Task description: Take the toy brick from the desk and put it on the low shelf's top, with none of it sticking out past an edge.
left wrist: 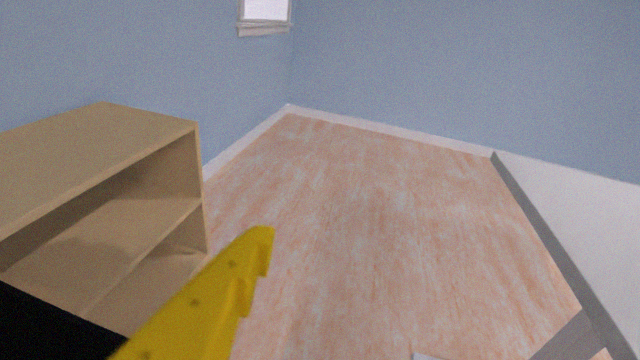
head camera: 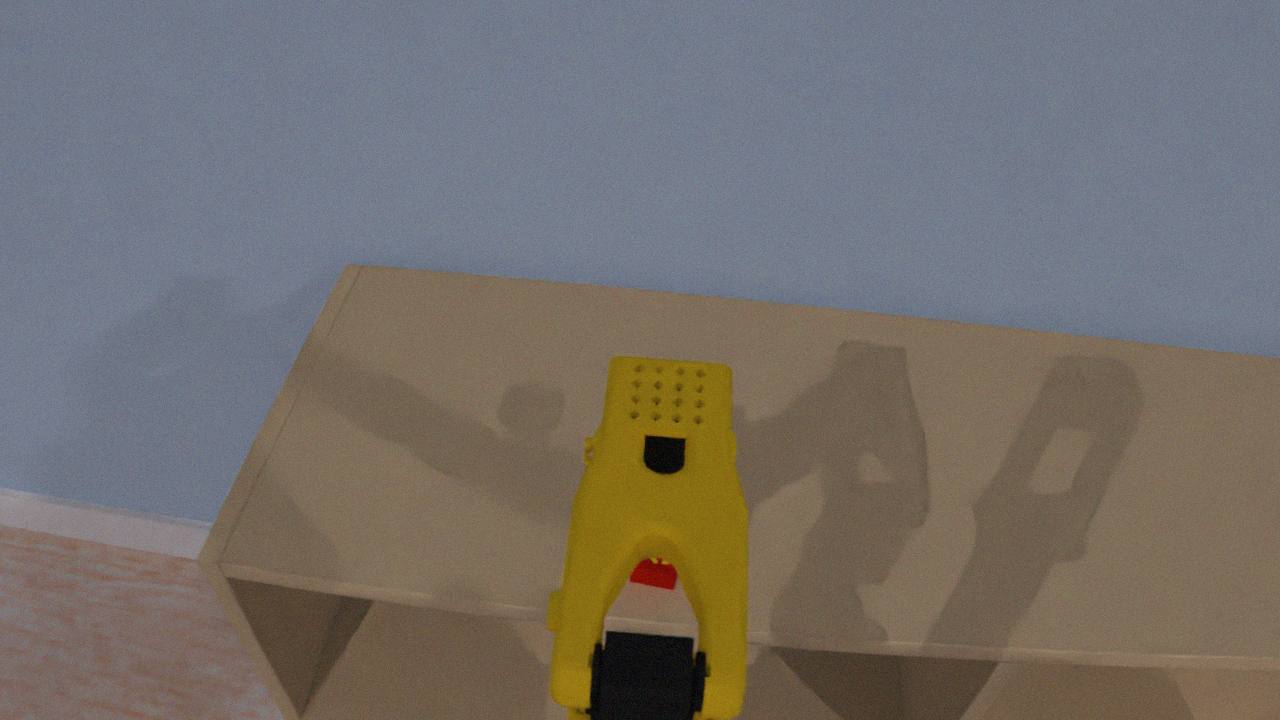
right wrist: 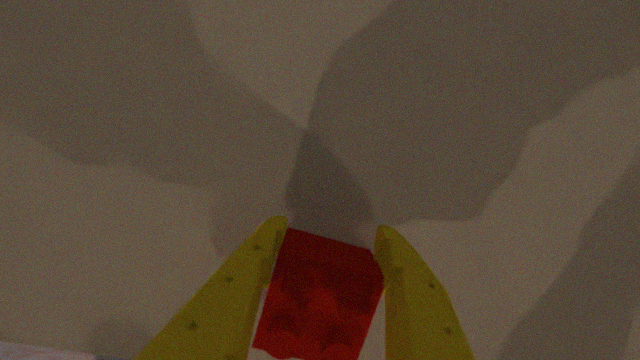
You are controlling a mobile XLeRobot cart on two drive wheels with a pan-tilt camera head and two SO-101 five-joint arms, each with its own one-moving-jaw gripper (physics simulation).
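Places are measured from the left arm's base along level axes (x right, y back, z down), in metres.
Where they show: left hand, its tool point: (left wrist: 271,245); right hand, its tool point: (right wrist: 285,231).
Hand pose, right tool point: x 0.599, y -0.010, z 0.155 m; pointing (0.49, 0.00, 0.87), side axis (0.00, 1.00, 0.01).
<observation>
After its pixels a point has its place.
The red toy brick (head camera: 653,574) @(x 0.563, y 0.002, z 0.149 m) (right wrist: 320,295) @(x 0.585, y 0.003, z 0.145 m) is between the jaws of my right gripper (head camera: 660,561) @(x 0.599, y -0.010, z 0.155 m) (right wrist: 330,227) @(x 0.599, y -0.010, z 0.155 m), with its studs facing the wrist camera. Both jaws press on its sides, and it sits slightly turned between them. It is over the low shelf's top (head camera: 429,358) @(x 0.777, y -0.213, z 0.165 m) (left wrist: 100,130) @(x 0.696, y 0.704, z 0.165 m) (right wrist: 100,220) @(x 0.591, y -0.076, z 0.165 m), near the front edge in the head view. Dark shadow meets the brick's far side; whether it touches the board I cannot tell. My left gripper (left wrist: 265,240) shows one notched jaw, fully open, to the right of the shelf in its wrist view. The desk cannot be made out.
The blue wall (head camera: 626,134) @(x 0.915, y -0.055, z 0.004 m) (left wrist: 425,65) @(x -0.328, y 2.861, z 0.097 m) rises behind the shelf. The shelf's left end shows in the head view, with open compartments below its top. Pinkish floor (head camera: 107,626) @(x 0.770, y -0.795, z 0.775 m) (left wrist: 380,225) @(x -0.149, y 1.409, z 0.775 m) lies beside it. A white surface with a grey edge (left wrist: 542,230) @(x -0.255, y 0.564, z 0.068 m) is at the right of the left wrist view.
</observation>
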